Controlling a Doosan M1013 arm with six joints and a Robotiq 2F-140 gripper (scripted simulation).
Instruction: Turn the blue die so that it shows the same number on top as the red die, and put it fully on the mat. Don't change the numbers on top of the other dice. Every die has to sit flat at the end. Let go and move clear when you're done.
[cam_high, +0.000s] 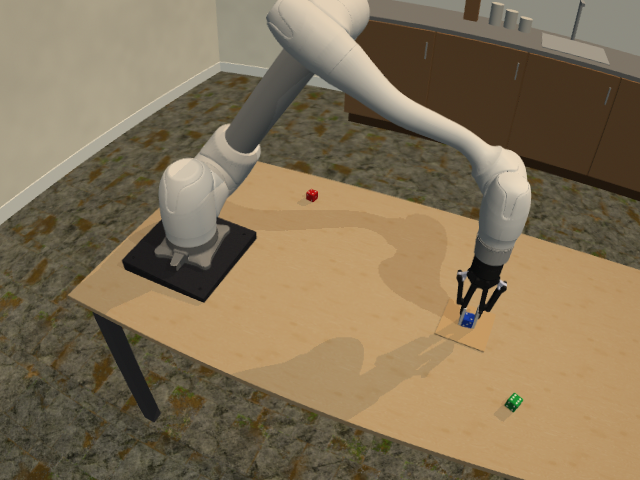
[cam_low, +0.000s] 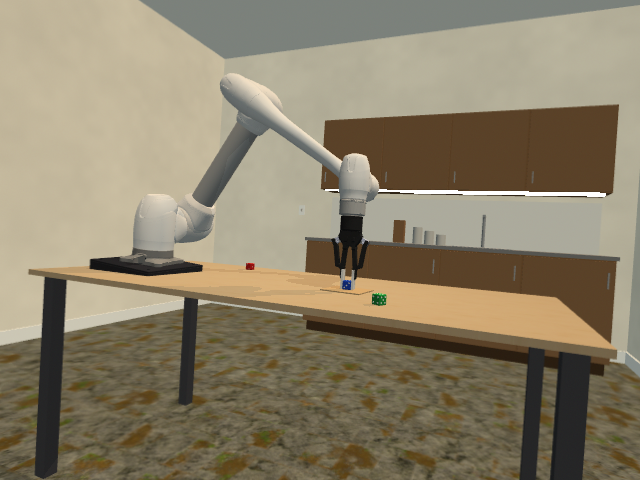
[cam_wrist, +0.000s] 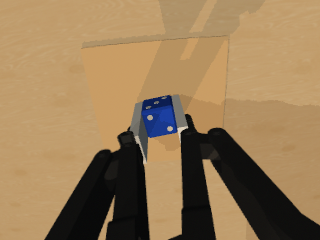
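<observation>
Now: hand 2 cm above the blue die. Round my hand: green die (13 cm ahead, 23 cm to the right, 2 cm below); then red die (54 cm behind, 43 cm to the left, 2 cm below); then mat (4 cm below).
</observation>
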